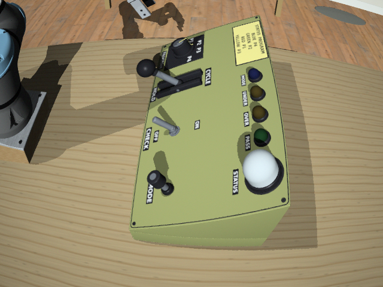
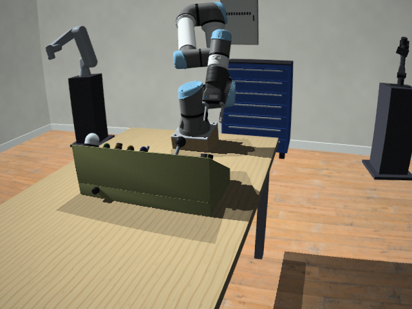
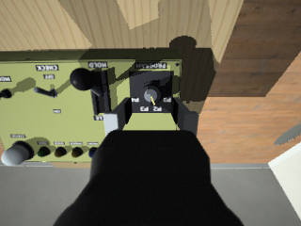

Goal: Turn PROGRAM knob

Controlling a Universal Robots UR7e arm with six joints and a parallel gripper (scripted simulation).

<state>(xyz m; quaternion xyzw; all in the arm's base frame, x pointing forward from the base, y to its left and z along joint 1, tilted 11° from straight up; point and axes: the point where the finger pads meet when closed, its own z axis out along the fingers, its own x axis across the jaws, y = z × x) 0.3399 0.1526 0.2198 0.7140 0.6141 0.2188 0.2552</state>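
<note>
My hand is 12 cm above the program knob, 9 cm short of it and 1 cm to the left of it. From my hand the other things lie so: olive console 20 cm to the right, 15 cm below, 9 cm ahead; then check toggle 25 cm to the right, 13 cm below, 4 cm ahead; then black ball lever 13 cm to the right, 12 cm below, 3 cm ahead.
</note>
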